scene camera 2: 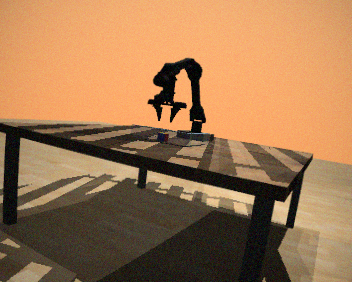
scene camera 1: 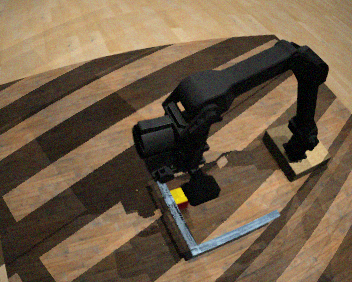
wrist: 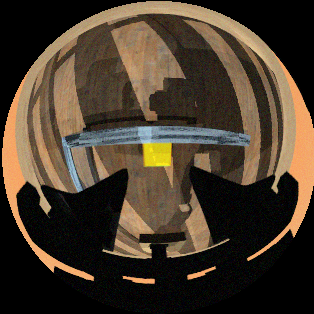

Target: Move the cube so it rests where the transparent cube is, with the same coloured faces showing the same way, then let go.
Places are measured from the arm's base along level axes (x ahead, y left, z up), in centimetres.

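Pixels of known places: gripper, between the fingertips: (scene camera 2: 164,121) (scene camera 1: 181,184) (wrist: 158,171); arm's base, origin of its link: (scene camera 2: 196,132) (scene camera 1: 294,151) (wrist: 158,246).
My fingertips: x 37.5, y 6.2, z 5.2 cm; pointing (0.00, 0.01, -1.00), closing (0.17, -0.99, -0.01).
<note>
For each thing: its top centre in the pictures, then the offset to it from my fingertips. "*": a spot on its surface instead. Level surfaces: height alone.
- cube, centre of its top: (wrist: 156,153) (scene camera 1: 178,195) dx -0.1, dy +0.0, dz -5.4 cm
- light blue bar, a spot on its surface: (wrist: 100,137) (scene camera 1: 180,221) * dx +1.7, dy +7.5, dz -3.4 cm
- second bar, a spot on its surface: (scene camera 1: 240,232) * dx -10.7, dy +13.7, dz -3.4 cm
- striped table, height of its surface: dz -9.4 cm
The cube (scene camera 1: 177,195) (scene camera 2: 163,137) (wrist: 157,154) rests on the table with its yellow face up. A red side shows in scene camera 1, and blue and red sides show in scene camera 2. It lies close beside the inner side of a light blue bar. My gripper (scene camera 2: 166,120) (wrist: 158,171) is open and empty, pointing down above the cube, with a gap between its fingertips and the cube in scene camera 2. In scene camera 1 the arm and gripper hide part of the area. I cannot make out a transparent cube apart from the solid one.
The light blue bar (scene camera 1: 176,220) (wrist: 100,137) meets a second bar (scene camera 1: 240,232) at a corner, forming low edges around the cube's area. The arm's wooden base block (scene camera 1: 280,157) stands on the striped table (scene camera 1: 75,255) (scene camera 2: 240,172). Dark shadows cross the table.
</note>
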